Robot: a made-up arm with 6 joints.
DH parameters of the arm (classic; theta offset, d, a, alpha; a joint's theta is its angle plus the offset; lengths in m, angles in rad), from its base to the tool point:
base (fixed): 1.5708 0.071 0 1.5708
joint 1: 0 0.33 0.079 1.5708
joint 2: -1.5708 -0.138 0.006 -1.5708
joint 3: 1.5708 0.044 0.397 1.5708
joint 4: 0 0.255 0.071 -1.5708
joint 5: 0 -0.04 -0.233 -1.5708
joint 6: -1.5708 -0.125 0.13 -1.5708
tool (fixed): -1.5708 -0.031 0 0
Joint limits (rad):
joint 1: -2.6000..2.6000
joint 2: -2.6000..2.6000
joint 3: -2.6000..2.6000
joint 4: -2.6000..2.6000
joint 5: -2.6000..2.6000
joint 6: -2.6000..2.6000
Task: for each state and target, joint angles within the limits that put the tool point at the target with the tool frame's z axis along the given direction. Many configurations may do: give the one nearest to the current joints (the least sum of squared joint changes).
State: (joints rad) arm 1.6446 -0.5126 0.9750 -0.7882 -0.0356 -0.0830
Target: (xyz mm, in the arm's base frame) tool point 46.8 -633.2 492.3 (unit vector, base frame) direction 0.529 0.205 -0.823
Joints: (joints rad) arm 1.0597 -0.3825 0.3575 -1.5942 0.5202 0.4507
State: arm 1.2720 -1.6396 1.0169 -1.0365 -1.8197 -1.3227
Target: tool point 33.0 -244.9 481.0 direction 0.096 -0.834 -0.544
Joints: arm 1.1427 -2.2704 0.7418 -0.2041 -1.7692 -0.4571
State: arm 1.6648 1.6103 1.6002 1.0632 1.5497 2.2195
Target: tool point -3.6 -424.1 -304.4 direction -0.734 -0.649 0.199
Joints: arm 0.8922 1.9991 2.2198 0.2474 1.4572 2.5510
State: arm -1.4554 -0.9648 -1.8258 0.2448 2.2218 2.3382
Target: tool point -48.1 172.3 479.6 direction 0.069 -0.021 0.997
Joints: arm -1.9148 -0.6795 -1.3914 -0.3642 2.5771 2.5544
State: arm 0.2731 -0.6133 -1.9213 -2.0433 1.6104 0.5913
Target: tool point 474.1 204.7 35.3 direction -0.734 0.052 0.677
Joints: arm 0.8469 -0.9591 -2.5671 -2.6000 2.2519 1.3049
